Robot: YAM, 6 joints.
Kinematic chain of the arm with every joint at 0, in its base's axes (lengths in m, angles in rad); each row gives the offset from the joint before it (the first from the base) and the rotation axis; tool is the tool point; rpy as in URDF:
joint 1: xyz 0 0 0.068 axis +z
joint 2: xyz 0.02 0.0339 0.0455 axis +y
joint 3: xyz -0.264 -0.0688 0 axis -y
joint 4: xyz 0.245 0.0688 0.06 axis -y
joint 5: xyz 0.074 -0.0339 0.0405 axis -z
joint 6: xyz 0.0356 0 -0.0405 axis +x
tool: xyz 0 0 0 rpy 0 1.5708 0
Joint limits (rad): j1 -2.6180..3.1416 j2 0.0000..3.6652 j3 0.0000..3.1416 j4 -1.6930..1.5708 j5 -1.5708..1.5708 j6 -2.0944..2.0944
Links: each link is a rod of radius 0.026 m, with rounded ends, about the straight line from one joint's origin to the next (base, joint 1, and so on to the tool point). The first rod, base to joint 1, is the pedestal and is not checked.
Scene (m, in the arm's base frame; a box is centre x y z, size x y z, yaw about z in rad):
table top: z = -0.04
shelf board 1: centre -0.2 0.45 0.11 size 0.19 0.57 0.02 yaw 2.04
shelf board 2: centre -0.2 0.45 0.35 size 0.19 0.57 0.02 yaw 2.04
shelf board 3: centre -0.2 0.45 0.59 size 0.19 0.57 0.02 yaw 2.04
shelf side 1: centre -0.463 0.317 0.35 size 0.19 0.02 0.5 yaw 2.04
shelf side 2: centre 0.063 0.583 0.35 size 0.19 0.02 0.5 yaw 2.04
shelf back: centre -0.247 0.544 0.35 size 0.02 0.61 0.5 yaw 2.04
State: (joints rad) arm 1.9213 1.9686 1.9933 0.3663 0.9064 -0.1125
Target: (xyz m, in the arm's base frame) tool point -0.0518 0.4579 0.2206
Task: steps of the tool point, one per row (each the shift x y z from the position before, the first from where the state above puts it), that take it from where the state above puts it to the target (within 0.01 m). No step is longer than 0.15 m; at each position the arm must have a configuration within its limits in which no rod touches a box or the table.
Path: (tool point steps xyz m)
1: 0.0272 -0.0479 0.0118
2: 0.0259 -0.0514 0.0001
3: 0.0237 -0.0522 -0.0119
4: 0.0195 0.0575 -0.1181
5: 0.0347 0.0108 -0.1208
6: -0.0243 0.0548 0.0038
7: -0.0288 0.0499 -0.0038

